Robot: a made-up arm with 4 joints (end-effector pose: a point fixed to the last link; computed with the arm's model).
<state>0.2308 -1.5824 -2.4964 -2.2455</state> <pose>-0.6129 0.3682 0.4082 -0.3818 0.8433 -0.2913 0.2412</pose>
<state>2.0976 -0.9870 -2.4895 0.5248</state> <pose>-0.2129 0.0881 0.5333 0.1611 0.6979 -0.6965 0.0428</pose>
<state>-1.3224 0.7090 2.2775 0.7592</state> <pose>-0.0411 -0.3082 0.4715 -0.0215 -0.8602 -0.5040 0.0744</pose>
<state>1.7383 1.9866 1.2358 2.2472</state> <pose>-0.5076 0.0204 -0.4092 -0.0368 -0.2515 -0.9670 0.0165</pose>
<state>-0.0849 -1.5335 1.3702 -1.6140</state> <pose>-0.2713 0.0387 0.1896 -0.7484 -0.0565 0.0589 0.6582</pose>
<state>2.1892 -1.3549 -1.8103 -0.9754</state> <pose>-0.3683 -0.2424 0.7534 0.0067 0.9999 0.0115 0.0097</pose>
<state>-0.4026 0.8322 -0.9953 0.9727</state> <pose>0.0178 -0.2837 0.0903 0.2803 0.0517 0.0629 0.9565</pose>
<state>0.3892 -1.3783 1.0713 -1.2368</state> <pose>-0.1688 0.0812 0.1330 -0.4064 -0.1111 0.1051 0.9008</pose>
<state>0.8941 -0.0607 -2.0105 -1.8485</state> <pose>0.2799 0.0718 0.3710 -0.2342 -0.8431 0.1705 0.4530</pose>
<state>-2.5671 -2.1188 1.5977 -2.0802</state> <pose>-0.4135 0.0236 0.0686 0.7051 -0.0621 -0.2500 0.6606</pose>
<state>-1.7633 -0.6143 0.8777 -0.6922</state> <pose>-0.0512 -0.1753 0.2689 -0.9336 -0.0670 -0.1129 0.3334</pose>
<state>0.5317 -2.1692 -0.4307 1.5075</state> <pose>-0.7329 0.1457 0.1663 0.2279 0.4517 0.8511 0.1401</pose>
